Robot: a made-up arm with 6 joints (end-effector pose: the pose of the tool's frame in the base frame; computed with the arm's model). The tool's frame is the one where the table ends.
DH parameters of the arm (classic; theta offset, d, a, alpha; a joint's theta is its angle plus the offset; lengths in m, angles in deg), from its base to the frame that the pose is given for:
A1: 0 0.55 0 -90
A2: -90 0 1.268 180
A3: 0 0 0 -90
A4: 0 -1.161 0 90
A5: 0 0.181 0 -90
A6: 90 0 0 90
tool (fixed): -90 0 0 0
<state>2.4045 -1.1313 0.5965 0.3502 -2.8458 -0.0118</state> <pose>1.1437 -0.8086 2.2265 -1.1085 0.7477 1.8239</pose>
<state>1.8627 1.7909 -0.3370 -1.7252 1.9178 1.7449</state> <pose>-0.1624 0.4438 -0.6177 -2.2139 -0.5806 -0.2550</pose>
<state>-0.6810 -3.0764 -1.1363 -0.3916 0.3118 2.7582</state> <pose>-0.4451 0.1453 0.3924 1.4021 0.4781 2.5830</pose>
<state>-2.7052 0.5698 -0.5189 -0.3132 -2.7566 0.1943</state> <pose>-1.1358 -0.3397 0.5631 2.6741 0.1840 1.0618</pose>
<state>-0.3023 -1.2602 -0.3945 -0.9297 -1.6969 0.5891</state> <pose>-0.3610 -0.0008 1.7277 -0.1671 0.4892 0.8034</pose>
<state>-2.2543 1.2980 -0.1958 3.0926 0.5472 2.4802</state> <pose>-0.6930 -1.1371 -0.2652 -2.4553 -0.5251 1.7158</pose>
